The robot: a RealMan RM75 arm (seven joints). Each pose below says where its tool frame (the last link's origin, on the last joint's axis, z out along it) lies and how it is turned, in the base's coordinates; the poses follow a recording.
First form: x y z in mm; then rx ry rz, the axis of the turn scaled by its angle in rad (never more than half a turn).
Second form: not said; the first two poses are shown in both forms.
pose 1, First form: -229.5 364.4 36.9 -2.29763 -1.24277 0.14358
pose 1, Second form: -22.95 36.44 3.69 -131.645 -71.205 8.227
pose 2, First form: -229.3 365.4 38.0 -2.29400 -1.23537 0.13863
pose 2, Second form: -22.93 36.54 3.80 -131.437 -70.781 7.943
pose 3, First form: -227.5 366.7 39.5 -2.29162 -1.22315 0.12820
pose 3, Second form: -22.75 36.67 3.95 -131.300 -70.081 7.345
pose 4, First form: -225.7 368.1 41.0 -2.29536 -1.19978 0.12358
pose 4, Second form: -22.57 36.81 4.10 -131.514 -68.742 7.081
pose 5, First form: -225.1 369.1 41.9 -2.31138 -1.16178 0.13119
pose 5, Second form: -22.51 36.91 4.19 -132.432 -66.565 7.517
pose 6, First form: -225.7 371.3 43.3 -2.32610 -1.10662 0.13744
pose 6, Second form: -22.57 37.13 4.33 -133.276 -63.405 7.875
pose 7, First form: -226.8 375.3 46.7 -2.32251 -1.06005 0.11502
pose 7, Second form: -22.68 37.53 4.67 -133.070 -60.736 6.590
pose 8, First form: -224.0 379.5 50.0 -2.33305 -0.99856 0.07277
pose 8, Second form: -22.40 37.95 5.00 -133.674 -57.213 4.169
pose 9, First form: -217.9 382.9 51.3 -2.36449 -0.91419 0.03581
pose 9, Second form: -21.79 38.29 5.13 -135.475 -52.379 2.052
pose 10, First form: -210.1 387.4 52.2 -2.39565 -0.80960 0.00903
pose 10, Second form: -21.01 38.74 5.22 -137.261 -46.387 0.517
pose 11, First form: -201.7 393.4 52.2 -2.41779 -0.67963 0.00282
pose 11, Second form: -20.17 39.34 5.22 -138.529 -38.940 0.162
